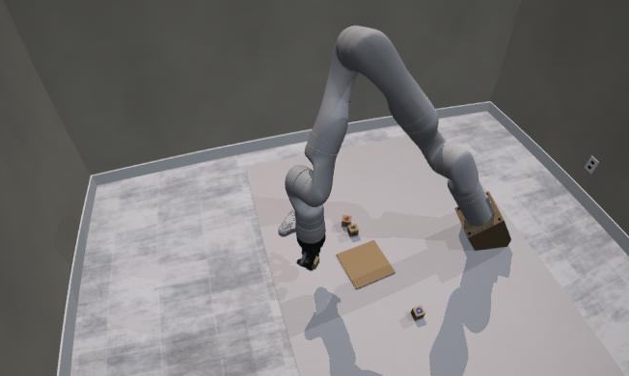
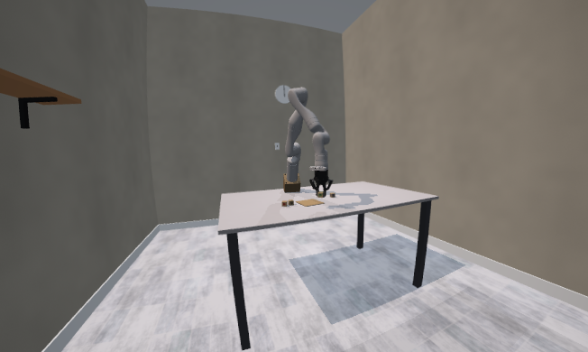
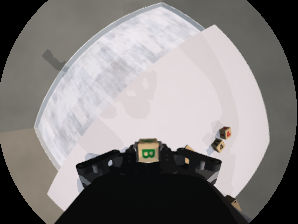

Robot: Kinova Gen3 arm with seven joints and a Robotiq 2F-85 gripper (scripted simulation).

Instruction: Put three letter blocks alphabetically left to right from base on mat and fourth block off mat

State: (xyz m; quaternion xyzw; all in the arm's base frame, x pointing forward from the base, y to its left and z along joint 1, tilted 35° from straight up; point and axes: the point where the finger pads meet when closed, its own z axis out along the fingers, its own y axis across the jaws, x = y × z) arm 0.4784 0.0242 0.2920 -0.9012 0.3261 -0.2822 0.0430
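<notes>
Right now the tan mat is 17 cm behind my hand and 9 cm below it. The rest, counted from my hand: block 18 cm behind, 13 cm to the right, 8 cm below.
</notes>
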